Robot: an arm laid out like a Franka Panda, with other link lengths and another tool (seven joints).
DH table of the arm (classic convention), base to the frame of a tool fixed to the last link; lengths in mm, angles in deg. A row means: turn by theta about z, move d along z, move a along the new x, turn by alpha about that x. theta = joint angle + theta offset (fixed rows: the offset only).
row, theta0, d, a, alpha
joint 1, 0, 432.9, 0, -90
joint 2, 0, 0, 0, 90
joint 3, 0, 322.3, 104, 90
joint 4, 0, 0, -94, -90
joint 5, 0, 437.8, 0, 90
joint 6, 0, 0, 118.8, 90
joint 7, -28.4, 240, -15.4, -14.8
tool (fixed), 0, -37, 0, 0
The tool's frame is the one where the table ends.
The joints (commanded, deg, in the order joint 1, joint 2, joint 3, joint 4, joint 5, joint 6, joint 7), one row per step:
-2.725 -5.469 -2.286 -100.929 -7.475 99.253 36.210
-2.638 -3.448 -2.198 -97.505 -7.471 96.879 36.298
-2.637 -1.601 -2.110 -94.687 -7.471 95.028 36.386
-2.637 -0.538 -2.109 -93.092 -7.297 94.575 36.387
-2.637 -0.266 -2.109 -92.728 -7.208 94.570 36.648
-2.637 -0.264 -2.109 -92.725 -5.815 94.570 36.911
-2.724 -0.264 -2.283 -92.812 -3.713 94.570 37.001
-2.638 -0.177 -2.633 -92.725 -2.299 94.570 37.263
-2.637 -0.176 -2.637 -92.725 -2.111 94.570 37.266
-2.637 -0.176 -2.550 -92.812 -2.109 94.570 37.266
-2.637 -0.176 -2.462 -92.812 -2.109 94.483 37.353
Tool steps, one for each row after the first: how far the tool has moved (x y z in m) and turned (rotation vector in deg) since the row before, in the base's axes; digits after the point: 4 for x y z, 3 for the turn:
0.0070 0.0009 0.0062 -0.021 0.944 -0.224
0.0064 0.0002 0.0029 -0.013 0.856 -0.240
0.0056 0.0001 0.0024 0.124 -0.094 -0.067
0.0018 0.0003 0.0004 0.078 -0.127 -0.263
0.0005 0.0048 -0.0003 1.394 -0.147 -0.321
0.0002 0.0042 -0.0010 2.103 -0.100 -0.442
0.0007 0.0018 -0.0001 1.413 -0.141 -0.588
0.0001 0.0006 0.0000 0.187 -0.016 -0.014
-0.0001 0.0010 -0.0008 0.010 0.086 0.087
-0.0002 0.0010 -0.0002 0.010 0.083 -0.002

